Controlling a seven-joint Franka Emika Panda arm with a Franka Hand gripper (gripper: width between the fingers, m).
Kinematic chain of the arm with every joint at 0, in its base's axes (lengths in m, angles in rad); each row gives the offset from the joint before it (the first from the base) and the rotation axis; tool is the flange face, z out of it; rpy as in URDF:
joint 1: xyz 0 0 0.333 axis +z
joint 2: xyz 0 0 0 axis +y
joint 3: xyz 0 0 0.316 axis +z
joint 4: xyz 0.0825 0 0 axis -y
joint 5: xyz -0.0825 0 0.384 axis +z
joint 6: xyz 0 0 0 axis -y
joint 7: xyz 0.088 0 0 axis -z
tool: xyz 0 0 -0.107 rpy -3.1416 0 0
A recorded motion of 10 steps. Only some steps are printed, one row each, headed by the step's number.
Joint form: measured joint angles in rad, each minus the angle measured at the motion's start. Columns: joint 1, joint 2, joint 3, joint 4, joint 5, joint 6, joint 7.
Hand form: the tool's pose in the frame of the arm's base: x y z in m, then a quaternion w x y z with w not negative. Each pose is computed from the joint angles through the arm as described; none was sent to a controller.
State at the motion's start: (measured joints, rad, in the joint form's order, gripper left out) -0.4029 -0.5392 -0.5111 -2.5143 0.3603 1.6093 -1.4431
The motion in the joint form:
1: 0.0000 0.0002 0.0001 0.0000 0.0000 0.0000 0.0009
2: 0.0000 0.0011 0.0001 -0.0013 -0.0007 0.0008 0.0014
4: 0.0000 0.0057 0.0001 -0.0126 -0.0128 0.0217 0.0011
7: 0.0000 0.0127 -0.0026 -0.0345 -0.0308 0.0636 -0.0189
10: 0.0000 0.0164 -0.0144 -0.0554 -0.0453 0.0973 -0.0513
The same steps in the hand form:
1: 0.2374 -0.2528 0.4322 0.31326 -0.89691 -0.25426 -0.18102
2: 0.2374 -0.2526 0.4313 0.31365 -0.89707 -0.25383 -0.18017
4: 0.2372 -0.2532 0.4251 0.30860 -0.90034 -0.25230 -0.17464
7: 0.2365 -0.2547 0.4139 0.29720 -0.90363 -0.25682 -0.17080
10: 0.2330 -0.2570 0.4036 0.28853 -0.90387 -0.26462 -0.17246

